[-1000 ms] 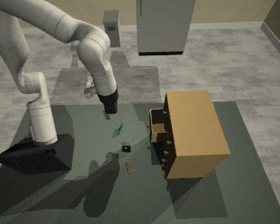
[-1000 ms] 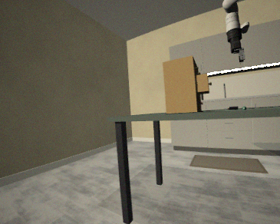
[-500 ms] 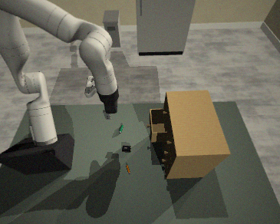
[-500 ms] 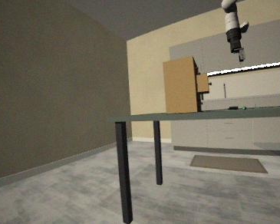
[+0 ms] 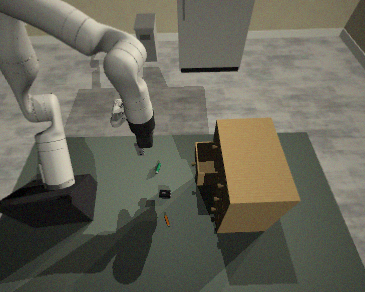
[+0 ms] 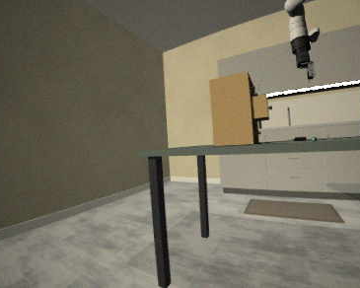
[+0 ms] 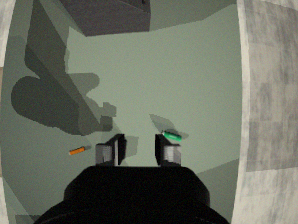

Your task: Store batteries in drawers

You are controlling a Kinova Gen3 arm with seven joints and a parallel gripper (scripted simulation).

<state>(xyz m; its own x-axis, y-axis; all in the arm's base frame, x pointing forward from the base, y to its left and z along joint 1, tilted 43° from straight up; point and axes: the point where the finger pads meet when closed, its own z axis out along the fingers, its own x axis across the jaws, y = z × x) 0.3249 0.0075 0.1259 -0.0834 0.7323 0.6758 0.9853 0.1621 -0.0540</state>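
Right now my hand is 2 cm short of the green battery, 8 cm to the right of it and 29 cm above it. The rest, counted from my hand: thin orange battery 8 cm ahead, 16 cm to the right, 29 cm below; then small black block 7 cm ahead, 5 cm to the right, 28 cm below.
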